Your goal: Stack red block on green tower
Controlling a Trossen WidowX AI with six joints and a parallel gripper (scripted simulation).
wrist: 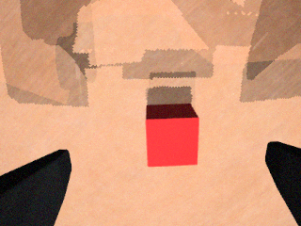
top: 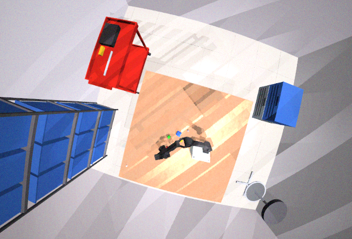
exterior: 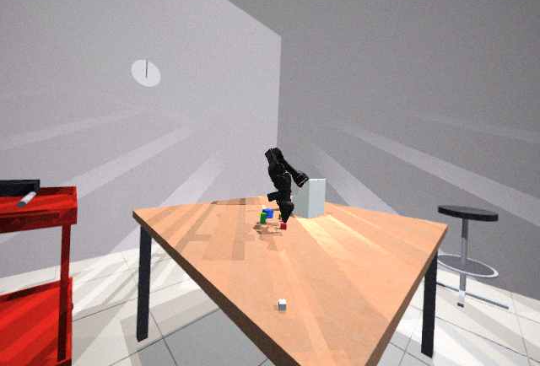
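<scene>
Now: the red block 30 mm below my gripper tip. Also, from my gripper tip: blue block 190 mm to the right, 90 mm behind, 20 mm below; yellow block 130 mm behind, 120 mm to the right, 30 mm below; purple block 100 mm behind, 80 mm to the right, 30 mm below.
</scene>
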